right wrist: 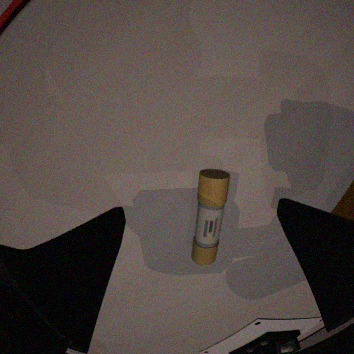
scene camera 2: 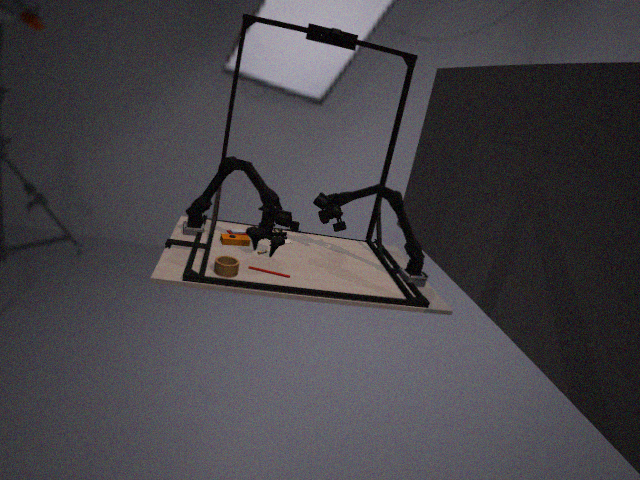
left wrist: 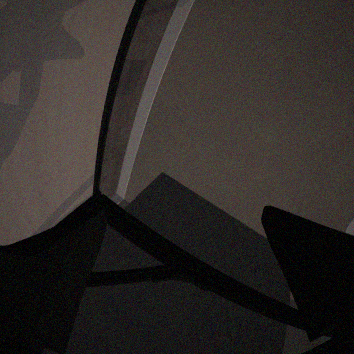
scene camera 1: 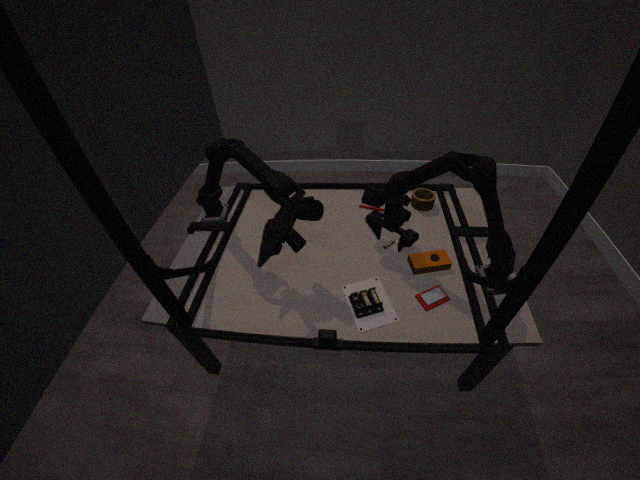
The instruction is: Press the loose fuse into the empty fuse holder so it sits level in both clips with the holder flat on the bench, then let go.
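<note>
The loose fuse, with brass-coloured caps and a pale labelled middle, lies on the bench. My right gripper is open and points down over it; in the right wrist view the fuse shows between the spread fingertips, not gripped. The black fuse holder sits on a white plate near the front edge in scene camera 1. Two fuses sit in it; its left slot looks empty. My left gripper is open and empty, raised over the bench's left part in scene camera 1.
An orange box stands close to the right gripper. A red-framed card lies right of the white plate in scene camera 1. A brown ring and a red stick lie toward the back there.
</note>
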